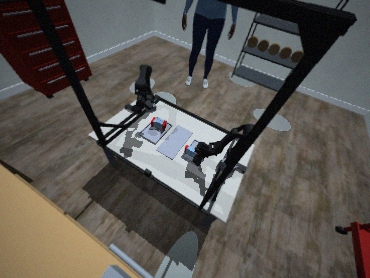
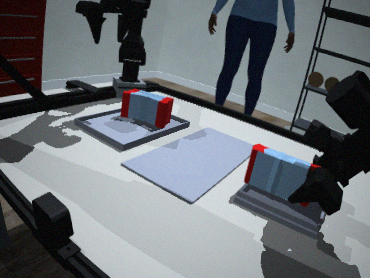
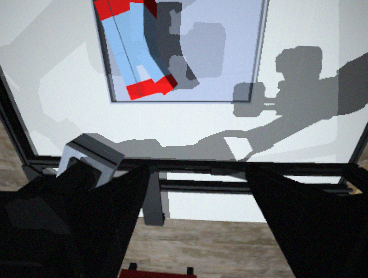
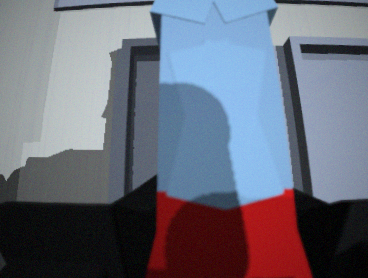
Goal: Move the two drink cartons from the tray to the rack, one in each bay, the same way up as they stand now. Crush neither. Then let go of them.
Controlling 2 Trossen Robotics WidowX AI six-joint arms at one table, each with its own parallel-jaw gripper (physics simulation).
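Frame: origin at the left arm's base, x ahead, y left, z up, level; metres.
Seen in the pictures: left gripper, fingertip midpoint: (image 1: 143, 110) (image 2: 108, 42) (image 3: 198, 170); right gripper, fingertip midpoint: (image 1: 194, 156) (image 2: 291, 196); left arm's base, link origin: (image 2: 129, 80) (image 3: 82, 174).
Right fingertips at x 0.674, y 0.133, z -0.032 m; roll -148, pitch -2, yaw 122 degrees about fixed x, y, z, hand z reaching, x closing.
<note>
Offsets run from my right fingertips to a thing's top centre. "pt": to the spot under its first point.
A blue carton with red ends {0.411 m back, 0.143 m right, 0.050 m up} (image 1: 159, 123) (image 2: 142, 110) (image 3: 127, 50) stands in the tray {0.383 m back, 0.180 m right, 0.008 m down} (image 1: 149, 136) (image 2: 100, 135) (image 3: 240, 50), near one side wall. My right gripper (image 1: 197, 150) (image 2: 300, 192) is shut on the other blue and red carton {0.026 m back, 0.017 m right, 0.069 m up} (image 1: 192, 145) (image 2: 277, 172) (image 4: 220, 115), near one red end. That carton is level, low over or in one bay of the rack {0.036 m back, 0.039 m left, 0.004 m down} (image 1: 187, 157) (image 2: 272, 212) (image 4: 117, 125); whether its underside touches the bay floor is hidden. The other bay {pt 0.069 m back, 0.058 m left, 0.014 m down} (image 4: 335, 125) shows beside it. My left gripper (image 2: 107, 25) (image 3: 198, 170) is open and empty, high beyond the tray.
A flat blue-grey plate (image 1: 175, 142) (image 2: 190, 160) lies between tray and rack. Dark frame rails edge the table, and posts rise from them. A black block (image 2: 52, 217) sits on the near rail. A person (image 1: 206, 40) (image 2: 250, 50) stands beyond the table.
</note>
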